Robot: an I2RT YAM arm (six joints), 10 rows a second.
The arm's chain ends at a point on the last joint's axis. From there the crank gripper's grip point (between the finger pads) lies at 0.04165 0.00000 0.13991 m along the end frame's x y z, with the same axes.
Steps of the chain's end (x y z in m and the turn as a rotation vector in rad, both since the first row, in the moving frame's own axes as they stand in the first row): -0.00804 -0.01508 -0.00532 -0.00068 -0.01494 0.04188; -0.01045 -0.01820 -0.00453 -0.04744 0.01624 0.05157; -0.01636 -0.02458 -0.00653 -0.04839 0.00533 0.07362; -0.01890 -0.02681 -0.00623 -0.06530 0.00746 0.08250
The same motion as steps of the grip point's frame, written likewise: -0.01017 -0.01328 -0.00471 -0.00068 -0.01494 0.04188; -0.00841 -0.00938 -0.00543 -0.04744 0.01624 0.05157; -0.01598 -0.01473 -0.00699 -0.04839 0.00533 0.07362; -0.01838 -0.01423 -0.00695 -0.06530 0.00746 0.08250
